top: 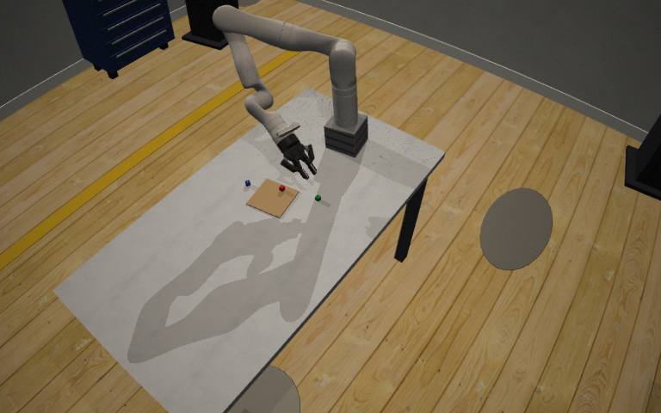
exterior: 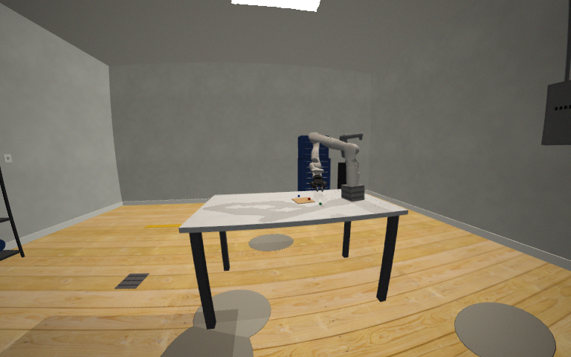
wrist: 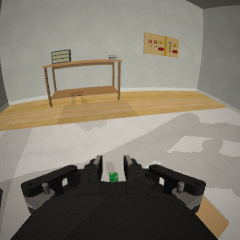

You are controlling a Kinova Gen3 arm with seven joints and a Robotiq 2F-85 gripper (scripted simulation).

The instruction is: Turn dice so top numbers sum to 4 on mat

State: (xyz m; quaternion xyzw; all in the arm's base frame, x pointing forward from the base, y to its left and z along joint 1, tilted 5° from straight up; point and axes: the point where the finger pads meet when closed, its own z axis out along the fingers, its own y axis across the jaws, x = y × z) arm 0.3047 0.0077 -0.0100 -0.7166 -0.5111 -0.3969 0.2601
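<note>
Right now the green die is 20 mm ahead of my hand, 50 mm to the left of it and 90 mm below it. The rest, counted from my hand: blue die: 80 mm ahead, 220 mm to the right, 90 mm below; tan mat: 90 mm ahead, 100 mm to the right, 100 mm below; red die: 40 mm ahead, 90 mm to the right, 90 mm below.
</note>
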